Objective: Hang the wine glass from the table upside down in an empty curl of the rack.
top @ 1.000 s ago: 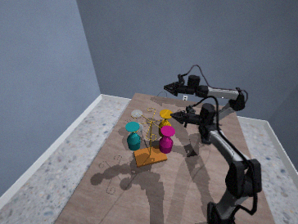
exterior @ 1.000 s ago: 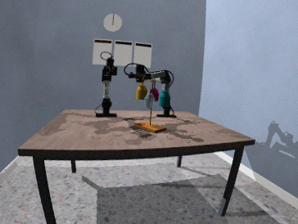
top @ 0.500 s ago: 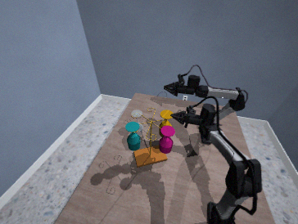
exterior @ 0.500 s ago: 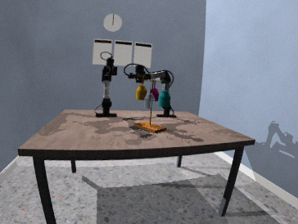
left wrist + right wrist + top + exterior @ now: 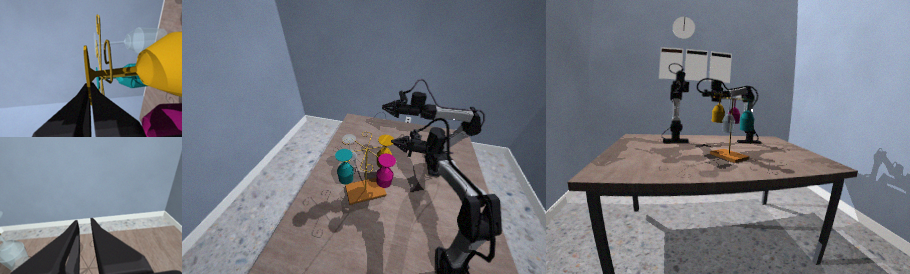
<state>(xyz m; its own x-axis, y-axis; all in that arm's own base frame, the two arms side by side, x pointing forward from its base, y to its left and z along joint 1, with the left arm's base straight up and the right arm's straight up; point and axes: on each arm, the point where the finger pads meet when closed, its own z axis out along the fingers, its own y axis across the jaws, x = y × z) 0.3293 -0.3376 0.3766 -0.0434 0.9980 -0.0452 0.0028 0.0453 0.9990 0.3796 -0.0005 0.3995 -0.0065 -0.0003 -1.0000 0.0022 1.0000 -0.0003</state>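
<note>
My left hand is 7 cm above the yellow wine glass, 3 cm short of it and 1 cm to the left of it. From my left hand the other things lie so: clear glass 21 cm ahead, 10 cm below; magenta glass 10 cm to the left, 9 cm below, 1 cm ahead; wire rack 20 cm below, 11 cm ahead, 5 cm to the left.
</note>
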